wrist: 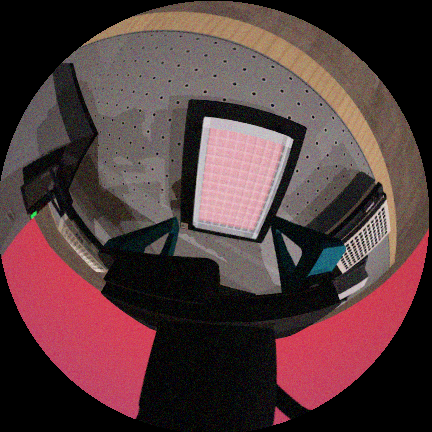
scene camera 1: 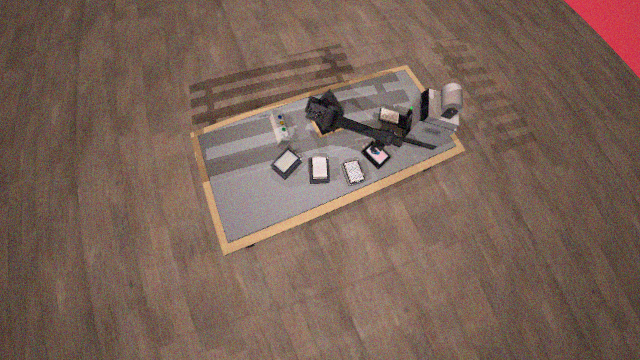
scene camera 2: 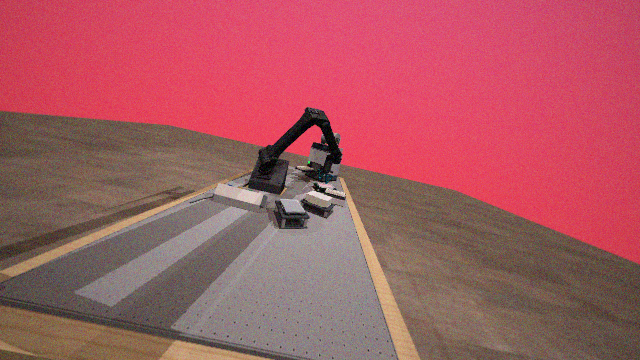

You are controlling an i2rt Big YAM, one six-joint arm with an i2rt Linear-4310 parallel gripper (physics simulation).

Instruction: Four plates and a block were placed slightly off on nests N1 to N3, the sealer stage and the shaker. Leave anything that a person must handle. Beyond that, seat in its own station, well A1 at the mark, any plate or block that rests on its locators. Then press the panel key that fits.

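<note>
My gripper (scene camera 1: 378, 148) (scene camera 2: 326, 177) (wrist: 224, 221) is open and empty, its teal fingers spread above the near end of a pink-welled plate. This plate (scene camera 1: 377, 156) (wrist: 240, 180) lies in a black station (wrist: 197, 111) and looks nearly square to it. A white plate with dark wells (scene camera 1: 353, 171) (wrist: 368, 237) is beside it. A thick white piece (scene camera 1: 319, 167) (scene camera 2: 318, 199) and a pale grey-topped piece (scene camera 1: 286, 161) (scene camera 2: 291, 206) sit on dark stations farther left. A whitish plate (scene camera 1: 389, 115) (wrist: 80, 244) is at the sealer. Small tilts and the A1 marks are too blurred to tell.
The white key panel (scene camera 1: 280, 129) (scene camera 2: 239, 196) has blue, yellow and green keys, left of the arm base (scene camera 1: 324, 113) (scene camera 2: 269, 176). The grey sealer machine (scene camera 1: 433, 106) stands at the right end, with a green light at its dark front. Wooden edging (scene camera 1: 345, 198) (wrist: 220, 27) borders the table.
</note>
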